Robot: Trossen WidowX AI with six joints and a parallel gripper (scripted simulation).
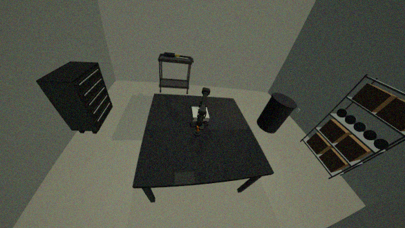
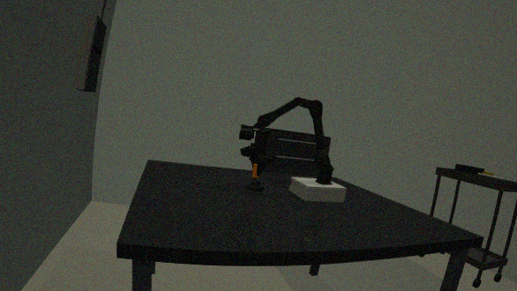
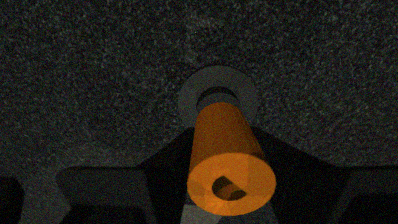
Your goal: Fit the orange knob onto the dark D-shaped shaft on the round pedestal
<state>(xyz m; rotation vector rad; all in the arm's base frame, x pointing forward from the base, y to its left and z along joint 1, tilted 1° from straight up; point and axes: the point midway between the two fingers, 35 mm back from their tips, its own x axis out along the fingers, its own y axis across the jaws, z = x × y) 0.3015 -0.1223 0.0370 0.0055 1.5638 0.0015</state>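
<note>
My gripper tip is now 20 mm below the orange knob. Also, from my gripper tip: round pedestal 40 mm below.
</note>
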